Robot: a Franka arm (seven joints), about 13 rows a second.
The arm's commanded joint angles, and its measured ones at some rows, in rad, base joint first. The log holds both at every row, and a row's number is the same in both.
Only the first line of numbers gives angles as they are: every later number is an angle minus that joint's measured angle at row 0.
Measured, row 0:
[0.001, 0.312, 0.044, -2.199, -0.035, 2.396, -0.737]
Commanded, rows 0 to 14:
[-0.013, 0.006, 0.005, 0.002, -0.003, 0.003, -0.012]
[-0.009, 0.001, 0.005, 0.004, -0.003, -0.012, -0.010]
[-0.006, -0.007, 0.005, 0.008, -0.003, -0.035, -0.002]
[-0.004, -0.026, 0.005, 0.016, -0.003, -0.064, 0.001]
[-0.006, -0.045, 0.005, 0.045, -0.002, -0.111, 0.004]
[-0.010, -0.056, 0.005, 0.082, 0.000, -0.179, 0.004]
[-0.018, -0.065, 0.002, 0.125, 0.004, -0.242, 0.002]
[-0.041, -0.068, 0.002, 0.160, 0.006, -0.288, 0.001]
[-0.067, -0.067, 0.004, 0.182, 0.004, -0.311, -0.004]
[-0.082, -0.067, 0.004, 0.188, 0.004, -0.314, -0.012]
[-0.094, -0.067, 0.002, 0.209, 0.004, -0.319, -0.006]
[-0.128, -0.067, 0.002, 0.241, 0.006, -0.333, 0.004]
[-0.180, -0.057, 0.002, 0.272, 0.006, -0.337, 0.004]
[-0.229, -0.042, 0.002, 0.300, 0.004, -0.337, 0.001]
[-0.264, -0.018, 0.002, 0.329, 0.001, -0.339, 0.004]
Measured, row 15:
[-0.184, -0.064, -0.009, 0.252, 0.001, -0.309, 0.005]
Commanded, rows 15 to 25:
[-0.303, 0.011, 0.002, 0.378, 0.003, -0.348, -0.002]
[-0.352, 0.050, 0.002, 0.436, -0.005, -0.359, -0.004]
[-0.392, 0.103, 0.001, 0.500, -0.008, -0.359, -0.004]
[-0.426, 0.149, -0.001, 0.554, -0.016, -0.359, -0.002]
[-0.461, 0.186, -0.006, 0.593, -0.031, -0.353, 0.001]
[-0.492, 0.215, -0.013, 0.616, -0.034, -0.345, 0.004]
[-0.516, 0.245, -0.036, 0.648, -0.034, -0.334, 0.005]
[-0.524, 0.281, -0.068, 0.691, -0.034, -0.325, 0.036]
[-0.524, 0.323, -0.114, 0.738, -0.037, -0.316, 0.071]
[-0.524, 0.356, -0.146, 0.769, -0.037, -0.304, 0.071]
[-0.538, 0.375, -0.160, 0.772, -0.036, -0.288, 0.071]
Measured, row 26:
[-0.528, 0.307, -0.136, 0.692, -0.027, -0.294, 0.037]
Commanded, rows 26 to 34:
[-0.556, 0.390, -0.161, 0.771, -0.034, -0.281, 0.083]
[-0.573, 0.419, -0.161, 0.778, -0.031, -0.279, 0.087]
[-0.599, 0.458, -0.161, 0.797, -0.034, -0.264, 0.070]
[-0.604, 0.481, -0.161, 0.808, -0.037, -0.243, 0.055]
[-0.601, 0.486, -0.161, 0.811, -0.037, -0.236, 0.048]
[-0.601, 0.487, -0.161, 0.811, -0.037, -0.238, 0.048]
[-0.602, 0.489, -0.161, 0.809, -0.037, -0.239, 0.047]
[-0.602, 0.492, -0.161, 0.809, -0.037, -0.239, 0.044]
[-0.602, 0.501, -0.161, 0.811, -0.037, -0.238, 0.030]
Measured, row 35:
[-0.596, 0.483, -0.166, 0.778, -0.028, -0.226, 0.052]
